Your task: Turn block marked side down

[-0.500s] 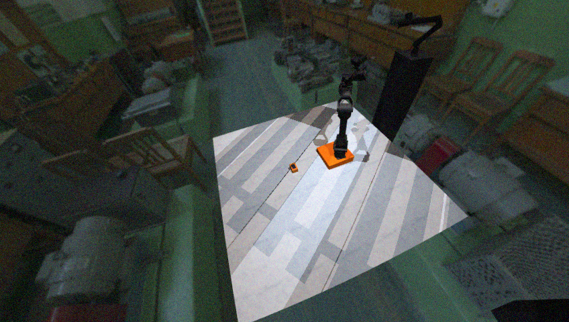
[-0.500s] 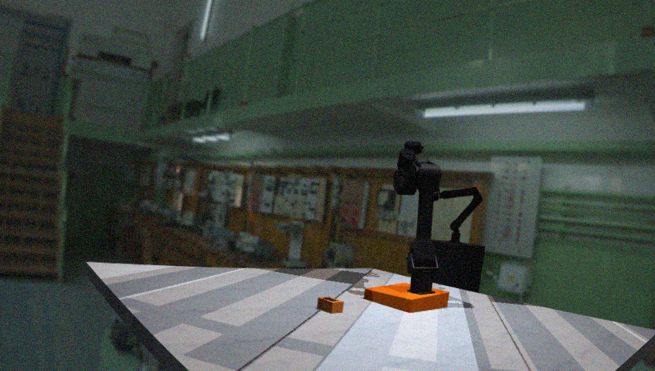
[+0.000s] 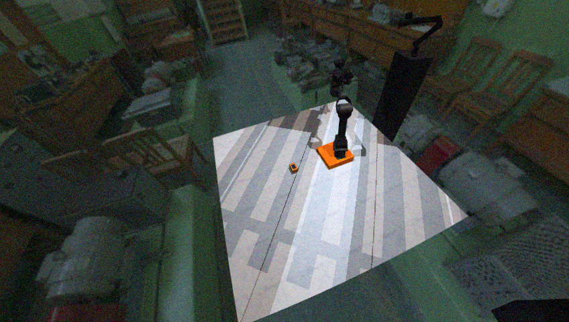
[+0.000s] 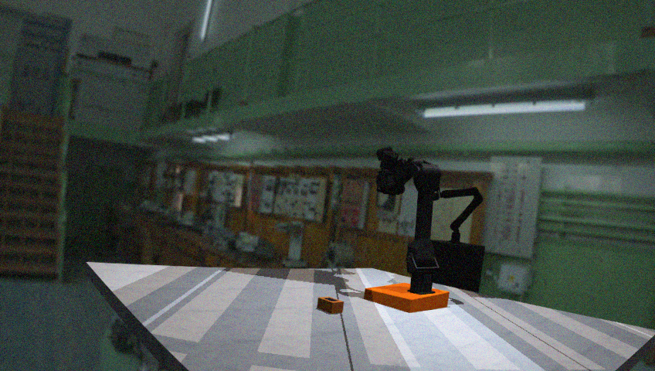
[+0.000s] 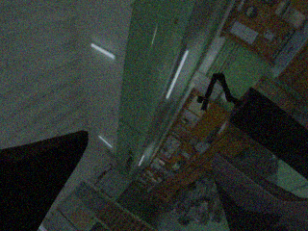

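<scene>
Right now the orange block is 510 mm ahead of my gripper tip, 440 mm below it and 430 mm to the left of it.
</scene>
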